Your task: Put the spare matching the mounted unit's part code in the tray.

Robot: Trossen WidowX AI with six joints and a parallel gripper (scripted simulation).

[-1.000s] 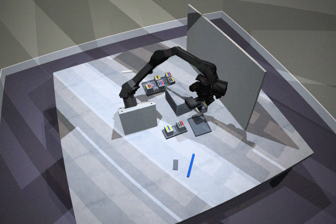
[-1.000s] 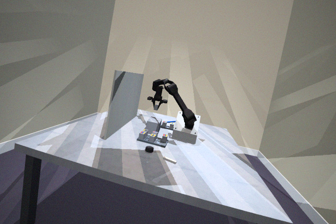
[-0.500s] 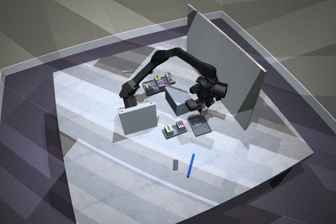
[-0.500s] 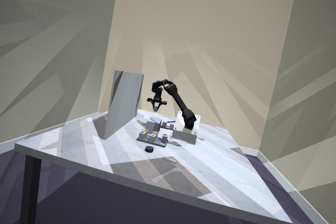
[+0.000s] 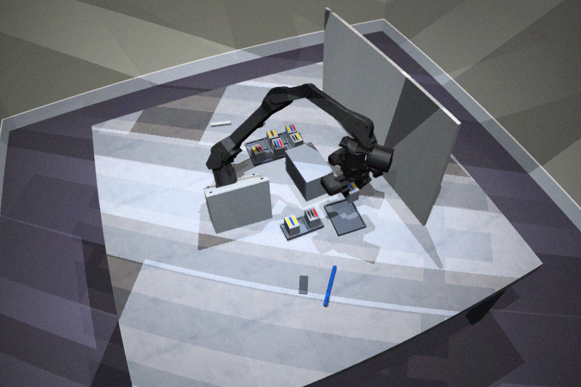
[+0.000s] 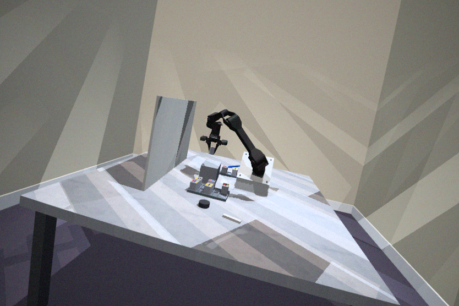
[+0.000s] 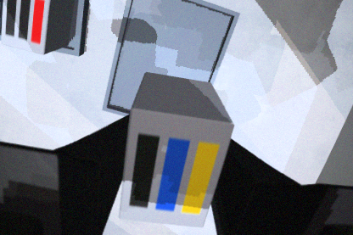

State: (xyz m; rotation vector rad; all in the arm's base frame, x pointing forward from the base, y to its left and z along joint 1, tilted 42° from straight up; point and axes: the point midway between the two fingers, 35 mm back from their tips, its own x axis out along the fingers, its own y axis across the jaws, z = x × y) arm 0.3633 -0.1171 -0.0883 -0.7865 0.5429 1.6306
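Now: the flat grey tray 12 cm below my gripper tip and 1 cm behind it. Round my gripper tip: rack: 15 cm behind, 12 cm below; then grey spare: 2 cm above; then blue pen: 23 cm to the right, 13 cm behind, 12 cm below.
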